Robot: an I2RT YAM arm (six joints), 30 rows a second.
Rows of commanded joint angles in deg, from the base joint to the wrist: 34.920 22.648 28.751 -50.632 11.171 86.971; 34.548 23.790 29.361 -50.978 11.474 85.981; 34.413 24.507 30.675 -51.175 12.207 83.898; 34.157 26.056 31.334 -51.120 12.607 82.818; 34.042 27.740 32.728 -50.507 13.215 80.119; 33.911 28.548 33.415 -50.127 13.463 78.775; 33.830 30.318 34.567 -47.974 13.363 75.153; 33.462 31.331 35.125 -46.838 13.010 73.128; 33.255 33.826 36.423 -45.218 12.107 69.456
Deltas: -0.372 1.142 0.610 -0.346 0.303 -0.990; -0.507 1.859 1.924 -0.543 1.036 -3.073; -0.763 3.408 2.583 -0.488 1.436 -4.153; -0.878 5.092 3.977 0.125 2.044 -6.852; -1.009 5.900 4.664 0.505 2.292 -8.196; -1.090 7.670 5.816 2.658 2.192 -11.818; -1.458 8.683 6.374 3.794 1.839 -13.843; -1.665 11.178 7.672 5.414 0.936 -17.515
